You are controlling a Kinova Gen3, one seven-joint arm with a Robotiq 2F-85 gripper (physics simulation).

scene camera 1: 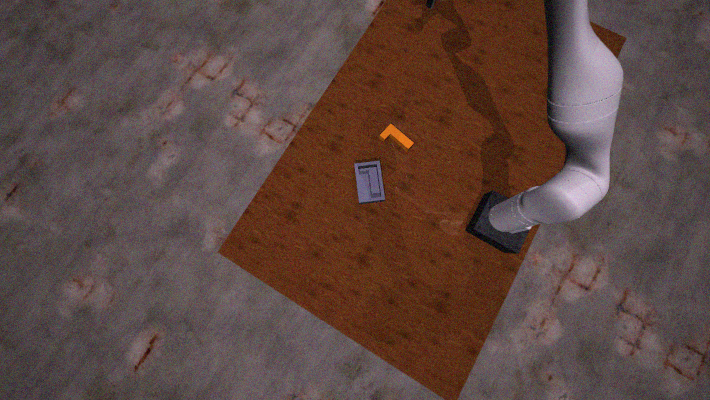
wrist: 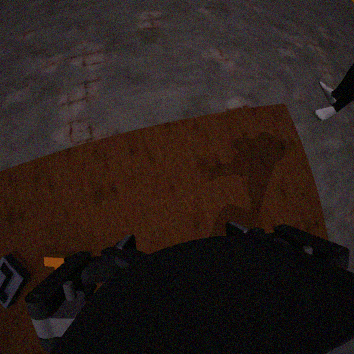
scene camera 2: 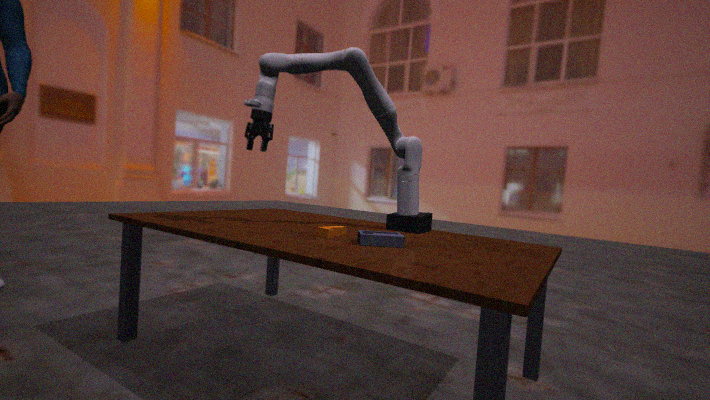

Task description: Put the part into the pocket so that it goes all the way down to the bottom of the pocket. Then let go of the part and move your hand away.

My gripper is open, with nothing in its grasp. Also in view: a grey-blue pocket block.
My gripper also shows in the wrist view.
